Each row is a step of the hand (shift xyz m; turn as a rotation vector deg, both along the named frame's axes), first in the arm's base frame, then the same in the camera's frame.
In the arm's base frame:
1: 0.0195 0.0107 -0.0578 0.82 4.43 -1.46
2: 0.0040 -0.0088 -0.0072 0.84 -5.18 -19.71
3: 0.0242 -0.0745 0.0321 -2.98 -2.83 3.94
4: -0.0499 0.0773 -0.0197 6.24 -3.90 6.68
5: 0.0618 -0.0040 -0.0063 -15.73 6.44 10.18
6: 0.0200 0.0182 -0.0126 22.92 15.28 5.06
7: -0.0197 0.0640 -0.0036 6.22 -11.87 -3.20
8: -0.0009 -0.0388 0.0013 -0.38 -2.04 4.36
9: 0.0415 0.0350 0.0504 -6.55 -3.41 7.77
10: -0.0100 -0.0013 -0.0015 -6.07 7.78 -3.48
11: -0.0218 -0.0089 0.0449 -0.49 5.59 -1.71
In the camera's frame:
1: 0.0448 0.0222 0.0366 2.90 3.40 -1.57
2: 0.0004 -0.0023 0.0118 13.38 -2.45 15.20
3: -0.0687 -0.0274 0.0411 -3.40 -4.11 -1.98
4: 0.0693 0.0090 -0.0631 -9.48 2.44 1.74
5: -0.0192 0.0460 0.0373 0.37 -8.39 -17.94
6: 0.0112 0.0270 0.0057 -5.54 27.43 -1.20
7: 0.0391 0.0243 -0.0487 -5.05 -2.47 12.58
8: -0.0183 -0.0248 0.0236 -4.33 -1.59 -1.42
9: -0.0403 0.0540 -0.0309 -5.48 -7.29 -5.63
10: 0.0043 -0.0086 -0.0033 8.57 0.09 -6.00
11: -0.0326 -0.0229 -0.0314 4.10 3.09 -2.83

